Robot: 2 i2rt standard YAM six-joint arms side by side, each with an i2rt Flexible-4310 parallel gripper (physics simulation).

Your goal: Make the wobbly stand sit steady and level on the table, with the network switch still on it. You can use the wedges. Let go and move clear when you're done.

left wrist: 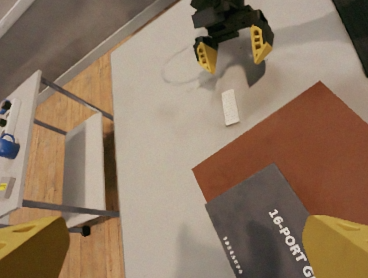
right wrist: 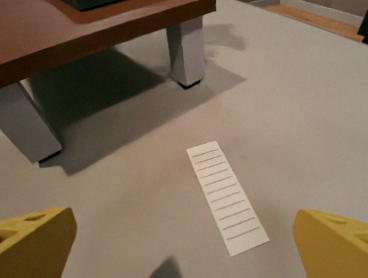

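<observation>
The brown stand has the dark grey network switch on top. In the right wrist view two grey legs show, a left one and a farther one, both with black feet; whether either foot touches the table cannot be told. A white wedge with ridge lines lies flat on the table beside the stand, apart from its legs. My right gripper is open above the wedge, with nothing between its fingers. My left gripper is open and empty above the switch side of the stand.
In the left wrist view a side table with a blue mug stands beyond the table edge, over a wooden floor. A black base is at the upper right. The stand's top overhangs its legs in the right wrist view.
</observation>
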